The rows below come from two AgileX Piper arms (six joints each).
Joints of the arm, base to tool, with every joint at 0 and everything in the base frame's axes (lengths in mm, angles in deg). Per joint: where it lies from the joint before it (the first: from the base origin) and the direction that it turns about. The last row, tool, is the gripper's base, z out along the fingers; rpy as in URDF.
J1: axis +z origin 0 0 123
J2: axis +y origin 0 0 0
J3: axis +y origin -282.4 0 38.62
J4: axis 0.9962 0 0.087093 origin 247.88 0 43.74
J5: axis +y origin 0 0 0
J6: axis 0.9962 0 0.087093 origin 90.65 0 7.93
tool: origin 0 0 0 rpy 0 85.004 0
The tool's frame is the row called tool.
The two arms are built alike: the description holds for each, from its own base.
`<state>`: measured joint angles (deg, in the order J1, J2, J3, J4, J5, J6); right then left.
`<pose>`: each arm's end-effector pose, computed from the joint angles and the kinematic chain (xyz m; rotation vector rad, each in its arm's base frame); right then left.
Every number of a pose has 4 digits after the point. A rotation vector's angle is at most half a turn.
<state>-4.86 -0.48 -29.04 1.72 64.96 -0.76 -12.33 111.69 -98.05 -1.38 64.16 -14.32</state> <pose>-0.0099 0.0033 0.2734 0.0722 2.1006 -0.0228 0.4083 -0.0913 0.2683 -0.0598 2.8513 -0.1317</pose>
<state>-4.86 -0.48 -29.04 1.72 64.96 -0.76 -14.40 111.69 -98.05 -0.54 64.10 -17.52</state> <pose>-0.0099 0.0033 0.2734 0.0722 2.1006 -0.0228 0.4051 -0.1048 0.2683 -0.0817 2.8504 -0.1315</pose>
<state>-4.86 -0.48 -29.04 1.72 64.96 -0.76 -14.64 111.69 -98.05 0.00 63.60 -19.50</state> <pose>-0.0099 0.0033 0.2734 0.0722 2.1006 -0.0228 0.4056 -0.1060 0.2685 -0.1205 2.8399 -0.1303</pose>
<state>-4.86 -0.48 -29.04 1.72 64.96 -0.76 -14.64 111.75 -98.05 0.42 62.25 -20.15</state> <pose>-0.0099 0.0033 0.2734 0.0722 2.1006 -0.0228 0.4079 -0.1059 0.2688 -0.1322 2.8162 -0.1319</pose>
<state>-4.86 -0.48 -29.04 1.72 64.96 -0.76 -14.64 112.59 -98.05 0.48 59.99 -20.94</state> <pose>-0.0099 0.0033 0.2734 0.0722 2.1006 -0.0228 0.4132 -0.1073 0.2638 -0.1496 2.7915 -0.1435</pose>
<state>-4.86 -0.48 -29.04 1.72 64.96 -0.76 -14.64 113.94 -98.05 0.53 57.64 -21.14</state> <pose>-0.0099 0.0033 0.2734 0.0722 2.1006 -0.0228 0.4197 -0.1089 0.2550 -0.1527 2.7743 -0.1502</pose>
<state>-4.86 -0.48 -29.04 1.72 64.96 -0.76 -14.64 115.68 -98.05 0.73 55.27 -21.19</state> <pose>-0.0099 0.0033 0.2734 0.0722 2.1006 -0.0228 0.4268 -0.1105 0.2431 -0.1509 2.7630 -0.1505</pose>
